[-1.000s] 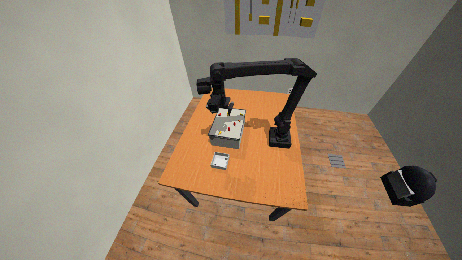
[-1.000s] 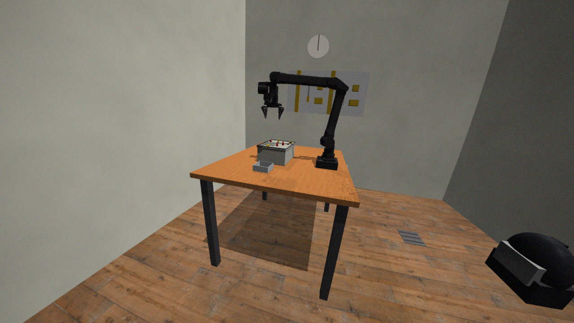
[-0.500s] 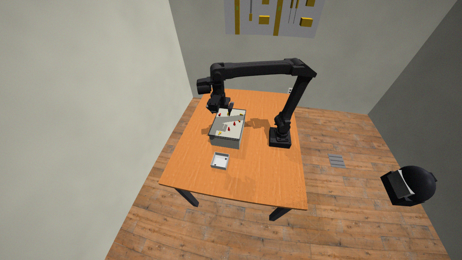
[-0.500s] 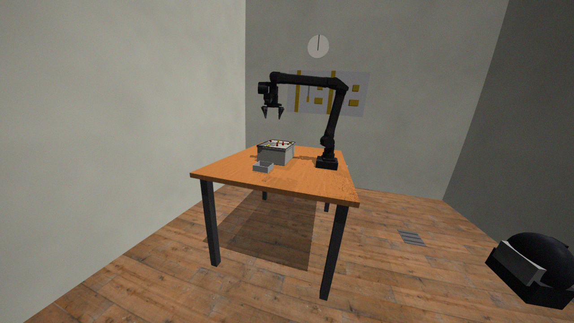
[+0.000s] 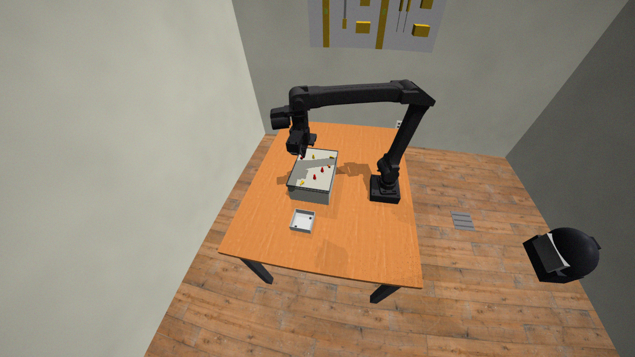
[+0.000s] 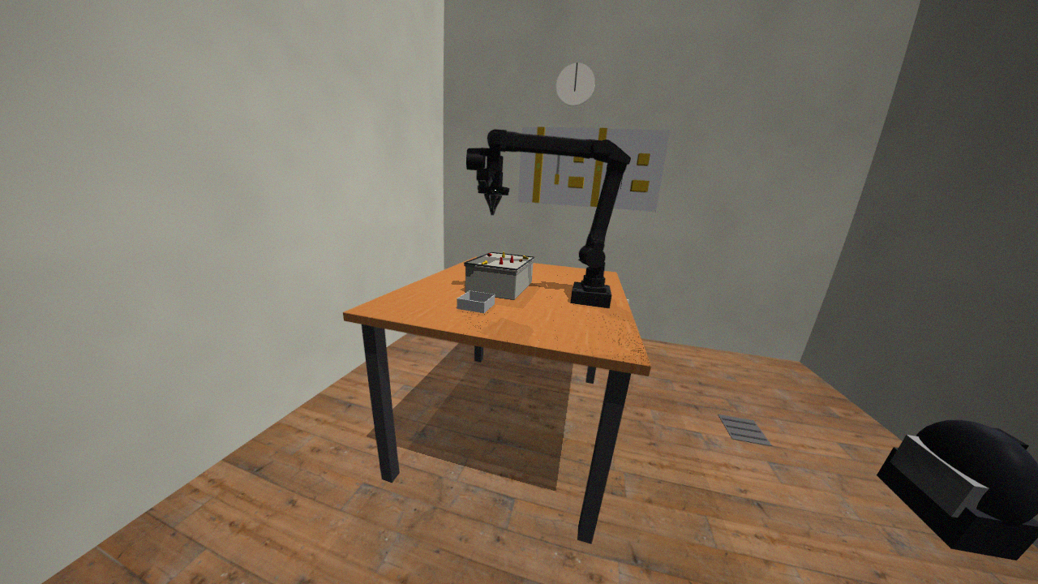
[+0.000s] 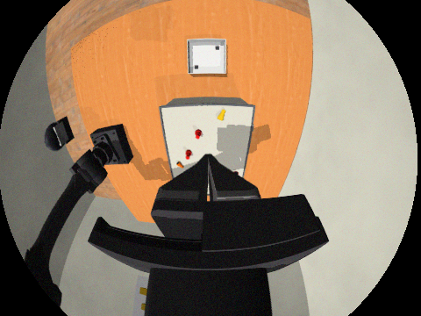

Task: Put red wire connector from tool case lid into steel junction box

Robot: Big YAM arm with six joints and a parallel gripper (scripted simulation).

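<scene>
Right now my hand is 3 cm past the grey tool case, 13 cm to the left of it and 23 cm above it.
</scene>
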